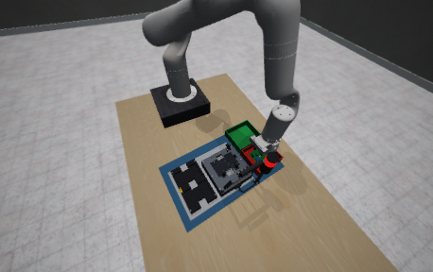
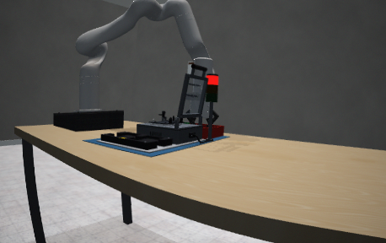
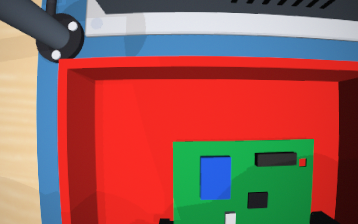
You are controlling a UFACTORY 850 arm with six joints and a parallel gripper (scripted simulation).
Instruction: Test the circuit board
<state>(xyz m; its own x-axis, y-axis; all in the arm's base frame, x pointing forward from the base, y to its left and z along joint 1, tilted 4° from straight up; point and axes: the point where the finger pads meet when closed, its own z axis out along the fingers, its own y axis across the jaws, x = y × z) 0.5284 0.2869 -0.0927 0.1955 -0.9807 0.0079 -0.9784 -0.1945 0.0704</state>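
My gripper is now 10 mm above the green circuit board. Round my hand: green bin 140 mm behind, 40 mm to the right, 10 mm below; then red bin 10 mm ahead, 10 mm to the right, 10 mm below; then tester lid 120 mm ahead, 190 mm to the right, 160 mm above.
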